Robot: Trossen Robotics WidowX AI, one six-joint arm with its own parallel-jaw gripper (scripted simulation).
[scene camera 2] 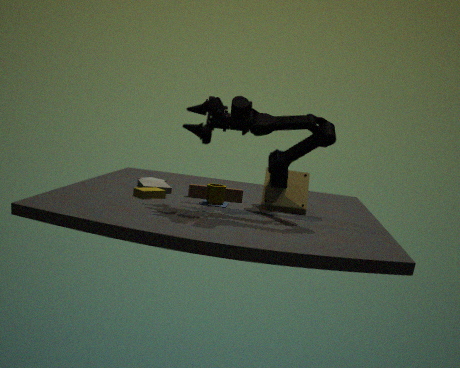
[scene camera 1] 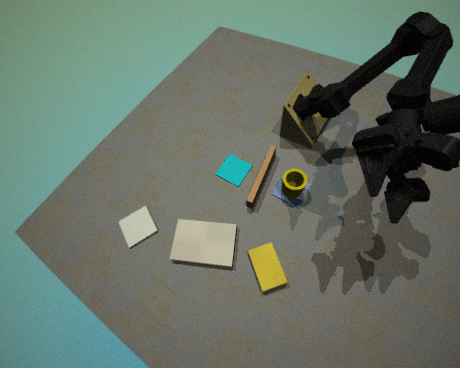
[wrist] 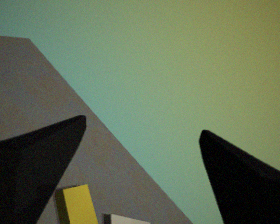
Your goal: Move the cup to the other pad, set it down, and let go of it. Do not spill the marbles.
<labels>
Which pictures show the gripper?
Scene camera 2, scene camera 1 and the wrist view: all of them.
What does the gripper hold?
Nothing.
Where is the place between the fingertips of the gripper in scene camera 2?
184, 117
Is the gripper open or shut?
Open.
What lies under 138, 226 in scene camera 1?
A white tile.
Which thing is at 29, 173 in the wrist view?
The gripper.
</labels>
